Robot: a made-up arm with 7 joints. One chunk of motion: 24 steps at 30 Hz.
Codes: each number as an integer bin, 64 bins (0 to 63) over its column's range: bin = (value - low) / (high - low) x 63, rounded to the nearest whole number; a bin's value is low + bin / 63 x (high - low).
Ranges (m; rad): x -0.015..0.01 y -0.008..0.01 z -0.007..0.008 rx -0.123..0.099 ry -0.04..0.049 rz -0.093..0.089
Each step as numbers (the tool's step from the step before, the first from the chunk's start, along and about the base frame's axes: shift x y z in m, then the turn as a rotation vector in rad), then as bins.
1 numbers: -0.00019 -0.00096 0.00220 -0.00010 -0.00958 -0.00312
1 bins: 37 25 39 35 22 31
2 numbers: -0.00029 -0.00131 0.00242 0.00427 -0.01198 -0.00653
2 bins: 37 23 40 36 20 30
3 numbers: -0.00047 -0.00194 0.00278 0.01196 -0.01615 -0.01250
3 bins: 37 21 41 38 17 28
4 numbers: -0.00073 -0.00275 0.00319 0.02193 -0.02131 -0.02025
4 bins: 36 18 43 41 13 25
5 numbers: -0.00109 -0.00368 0.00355 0.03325 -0.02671 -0.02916
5 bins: 35 15 44 44 9 22
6 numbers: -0.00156 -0.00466 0.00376 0.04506 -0.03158 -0.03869
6 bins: 34 12 45 48 6 19
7 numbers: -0.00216 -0.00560 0.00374 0.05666 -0.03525 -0.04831
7 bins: 32 8 45 51 3 15
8 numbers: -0.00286 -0.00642 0.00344 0.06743 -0.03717 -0.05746
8 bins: 31 6 44 54 2 12
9 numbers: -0.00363 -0.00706 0.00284 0.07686 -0.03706 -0.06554
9 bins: 29 3 41 57 2 10
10 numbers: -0.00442 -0.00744 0.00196 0.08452 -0.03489 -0.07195
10 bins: 27 2 38 59 4 7
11 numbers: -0.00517 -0.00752 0.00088 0.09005 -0.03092 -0.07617
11 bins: 25 2 33 60 6 6
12 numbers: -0.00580 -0.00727 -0.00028 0.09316 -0.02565 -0.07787
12 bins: 23 3 28 61 10 5
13 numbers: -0.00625 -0.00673 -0.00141 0.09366 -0.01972 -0.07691
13 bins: 22 4 23 61 14 6
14 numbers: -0.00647 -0.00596 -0.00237 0.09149 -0.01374 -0.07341
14 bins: 21 7 19 61 19 7
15 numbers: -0.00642 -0.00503 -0.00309 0.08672 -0.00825 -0.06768
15 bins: 22 10 16 60 22 9
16 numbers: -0.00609 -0.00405 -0.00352 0.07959 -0.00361 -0.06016
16 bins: 22 14 15 57 26 11
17 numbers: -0.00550 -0.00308 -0.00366 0.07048 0.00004 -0.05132
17 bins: 24 17 14 55 28 14
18 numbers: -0.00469 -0.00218 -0.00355 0.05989 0.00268 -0.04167
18 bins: 26 20 14 52 30 18
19 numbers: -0.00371 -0.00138 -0.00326 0.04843 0.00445 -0.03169
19 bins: 28 23 16 49 31 21
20 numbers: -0.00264 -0.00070 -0.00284 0.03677 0.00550 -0.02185
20 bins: 31 26 17 45 32 25
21 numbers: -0.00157 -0.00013 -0.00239 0.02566 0.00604 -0.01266
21 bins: 34 28 19 42 33 28
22 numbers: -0.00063 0.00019 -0.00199 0.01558 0.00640 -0.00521
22 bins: 36 29 21 39 33 30
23 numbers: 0.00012 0.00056 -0.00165 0.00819 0.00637 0.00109
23 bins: 38 30 22 37 33 33
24 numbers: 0.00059 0.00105 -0.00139 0.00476 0.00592 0.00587
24 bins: 39 32 24 36 33 34
